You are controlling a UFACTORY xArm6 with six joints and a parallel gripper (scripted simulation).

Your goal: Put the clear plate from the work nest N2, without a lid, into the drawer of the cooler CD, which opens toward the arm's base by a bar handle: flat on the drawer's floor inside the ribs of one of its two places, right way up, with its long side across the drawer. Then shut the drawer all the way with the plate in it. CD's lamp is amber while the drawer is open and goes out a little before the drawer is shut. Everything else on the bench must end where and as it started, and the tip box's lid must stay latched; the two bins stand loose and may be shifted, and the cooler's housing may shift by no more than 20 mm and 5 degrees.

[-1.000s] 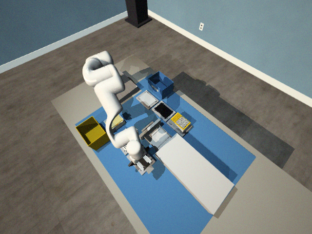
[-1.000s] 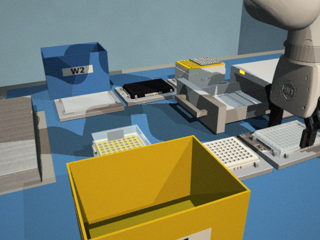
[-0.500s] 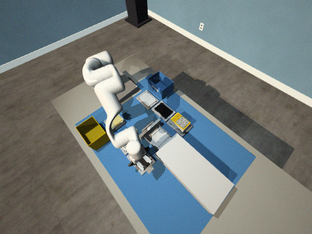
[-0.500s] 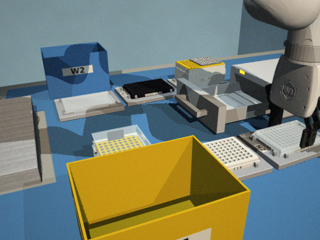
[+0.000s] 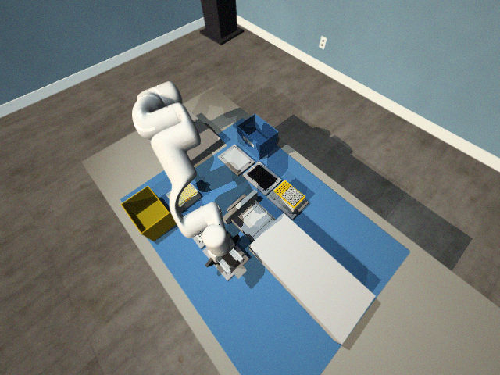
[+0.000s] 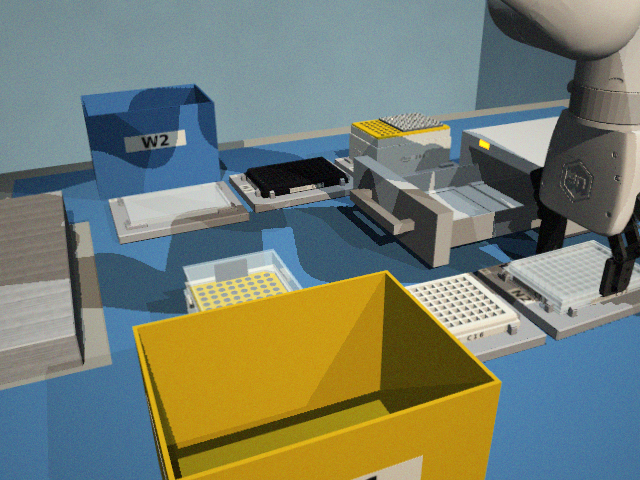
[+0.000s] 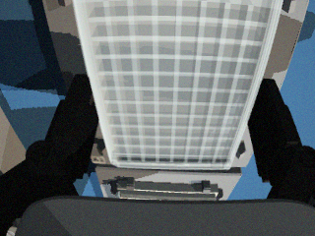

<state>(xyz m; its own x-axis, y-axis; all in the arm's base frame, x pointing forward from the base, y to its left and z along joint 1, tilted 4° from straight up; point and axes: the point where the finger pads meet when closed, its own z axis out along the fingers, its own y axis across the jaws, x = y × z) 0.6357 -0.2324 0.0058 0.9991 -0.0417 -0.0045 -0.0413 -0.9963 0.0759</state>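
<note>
The nest N2 is 3 cm below my hand. The rest, counted from my hand: clear plate (1 cm below); drawer (19 cm to the left, 3 cm ahead, 1 cm below); white well plate (17 cm behind, 1 cm to the left, 1 cm below).
</note>
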